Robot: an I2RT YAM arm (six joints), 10 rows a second.
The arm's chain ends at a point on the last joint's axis. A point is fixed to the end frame.
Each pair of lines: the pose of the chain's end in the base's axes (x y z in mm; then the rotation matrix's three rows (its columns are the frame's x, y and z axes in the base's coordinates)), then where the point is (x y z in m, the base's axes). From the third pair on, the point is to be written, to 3 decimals.
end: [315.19, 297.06, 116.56], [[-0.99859, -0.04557, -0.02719], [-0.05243, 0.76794, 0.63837], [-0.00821, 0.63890, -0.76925]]
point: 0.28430 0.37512 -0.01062
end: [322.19, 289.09, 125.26], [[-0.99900, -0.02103, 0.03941], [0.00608, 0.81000, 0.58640], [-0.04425, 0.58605, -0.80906]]
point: 0.30069 0.36022 -0.00778
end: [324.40, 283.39, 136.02], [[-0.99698, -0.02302, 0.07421], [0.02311, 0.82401, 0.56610], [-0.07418, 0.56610, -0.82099]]
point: 0.308 0.352 0.001
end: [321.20, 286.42, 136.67], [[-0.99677, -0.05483, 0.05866], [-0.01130, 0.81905, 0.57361], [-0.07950, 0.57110, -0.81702]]
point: 0.303 0.355 0.002
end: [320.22, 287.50, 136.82], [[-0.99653, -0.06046, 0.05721], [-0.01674, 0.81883, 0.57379], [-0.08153, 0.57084, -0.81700]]
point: 0.302 0.356 0.002
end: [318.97, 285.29, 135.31], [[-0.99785, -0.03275, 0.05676], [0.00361, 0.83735, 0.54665], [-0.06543, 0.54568, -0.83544]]
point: 0.300 0.350 -0.001
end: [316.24, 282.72, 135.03], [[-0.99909, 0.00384, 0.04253], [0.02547, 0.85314, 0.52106], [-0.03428, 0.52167, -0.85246]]
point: 0.295 0.344 -0.003
